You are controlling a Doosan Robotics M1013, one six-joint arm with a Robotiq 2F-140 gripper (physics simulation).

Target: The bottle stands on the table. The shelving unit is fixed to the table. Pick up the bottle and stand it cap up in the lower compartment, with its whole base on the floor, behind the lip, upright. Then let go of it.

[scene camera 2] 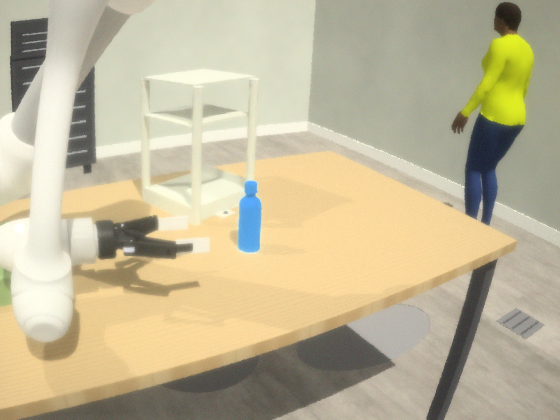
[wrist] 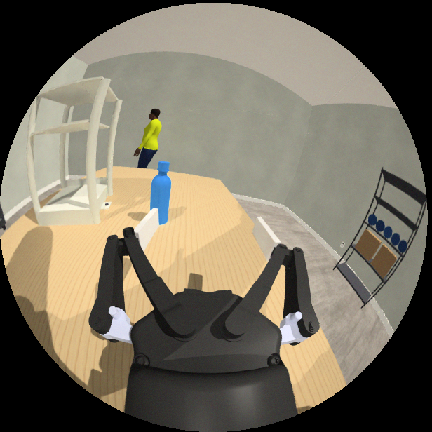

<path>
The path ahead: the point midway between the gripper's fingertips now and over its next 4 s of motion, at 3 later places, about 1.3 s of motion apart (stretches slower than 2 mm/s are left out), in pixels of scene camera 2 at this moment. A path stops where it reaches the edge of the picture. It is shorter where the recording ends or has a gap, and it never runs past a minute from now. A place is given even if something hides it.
My gripper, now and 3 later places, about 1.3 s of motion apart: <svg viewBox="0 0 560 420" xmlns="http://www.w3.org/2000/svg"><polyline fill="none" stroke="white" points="197,232 214,231 209,226 205,223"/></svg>
</path>
